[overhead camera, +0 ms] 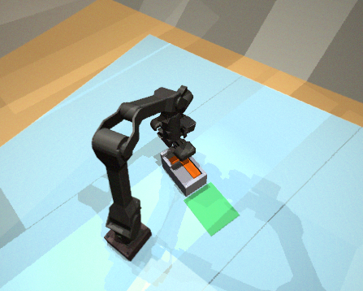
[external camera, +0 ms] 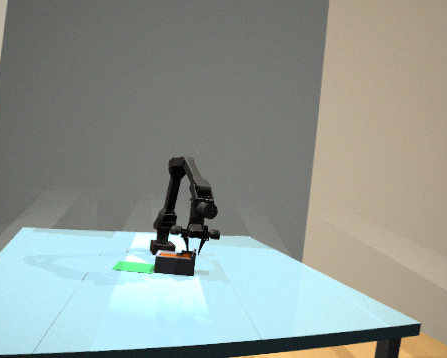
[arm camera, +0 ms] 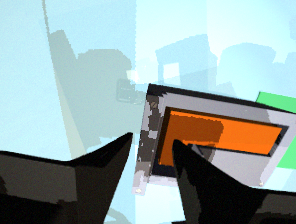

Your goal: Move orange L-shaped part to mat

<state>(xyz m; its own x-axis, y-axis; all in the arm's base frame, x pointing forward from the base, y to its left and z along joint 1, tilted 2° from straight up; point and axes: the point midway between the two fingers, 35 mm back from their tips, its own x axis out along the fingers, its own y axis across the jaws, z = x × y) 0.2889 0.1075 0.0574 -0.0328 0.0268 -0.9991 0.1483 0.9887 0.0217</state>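
Now: gripper tip 1 cm past the orange l-shaped part, 5 cm to the left of it and 2 cm above it. From my gripper tip the other things lie so: green mat: 4 cm behind, 22 cm to the right, 9 cm below.
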